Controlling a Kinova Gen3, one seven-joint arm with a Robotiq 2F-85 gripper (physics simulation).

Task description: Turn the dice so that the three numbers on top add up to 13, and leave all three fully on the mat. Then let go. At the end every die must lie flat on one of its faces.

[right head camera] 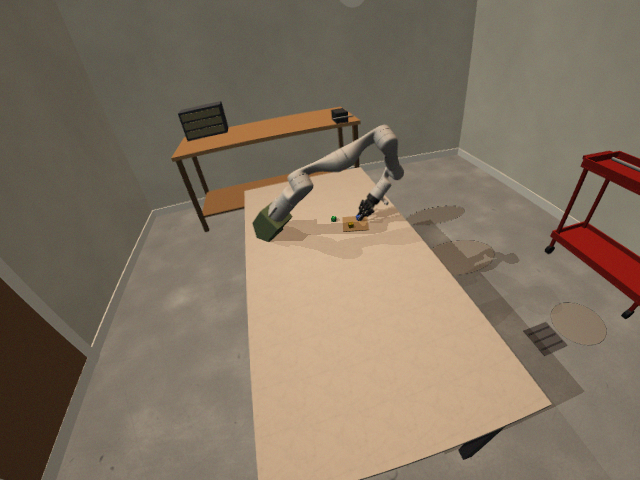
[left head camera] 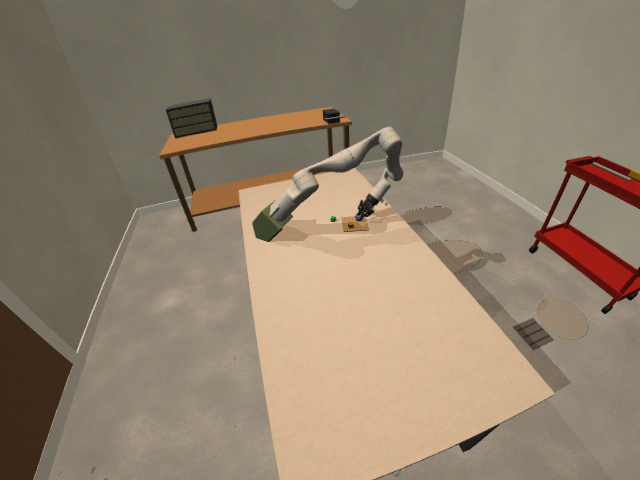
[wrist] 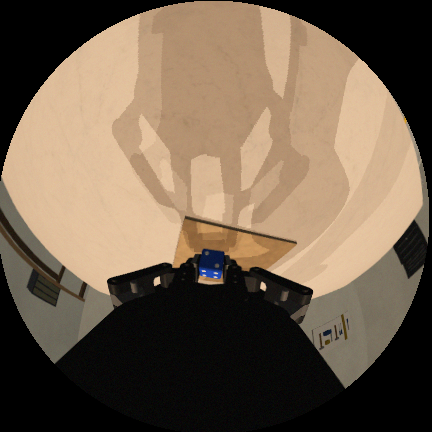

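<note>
My gripper is shut on the blue die and holds it tilted, low over the back part of the brown mat. In the wrist view the blue die shows two pips on one face and four on the face below it. A yellow die sits on the mat near its front left. A green die lies on the table, left of the mat. The yellow and green dice do not show in the wrist view; their pips are too small to read.
The long pale table bears the mat and the arm's green base. A wooden workbench stands behind it. A red cart stands on the right.
</note>
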